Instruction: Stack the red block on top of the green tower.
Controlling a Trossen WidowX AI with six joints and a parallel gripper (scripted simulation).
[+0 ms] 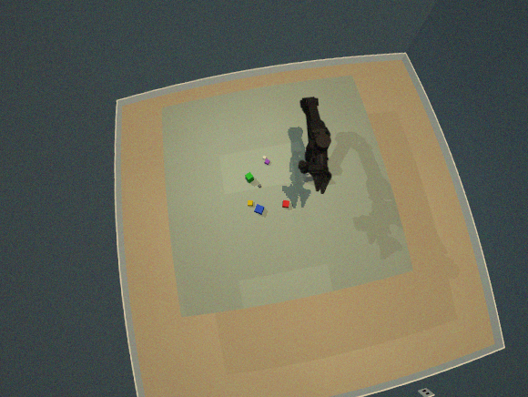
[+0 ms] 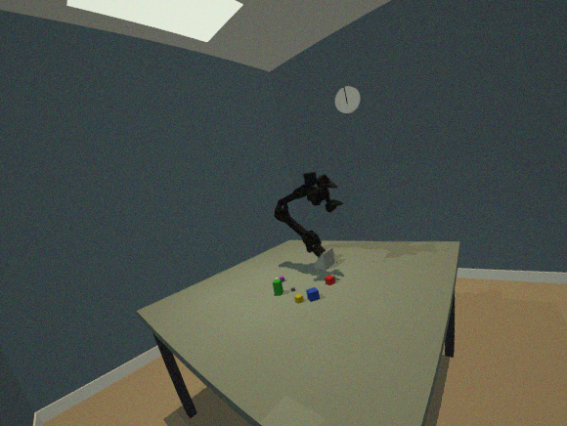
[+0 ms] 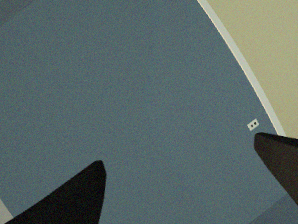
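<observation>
Now: the red block 100 mm ahead of my gripper tip, 70 mm to the right of it and 380 mm below it. From my gripper tip the other things lie so: blue block (250 mm ahead, 80 mm to the right, 380 mm below); small purple piece (140 mm ahead, 330 mm to the right, 390 mm below); small yellow block (290 mm ahead, 120 mm to the right, 380 mm below).
</observation>
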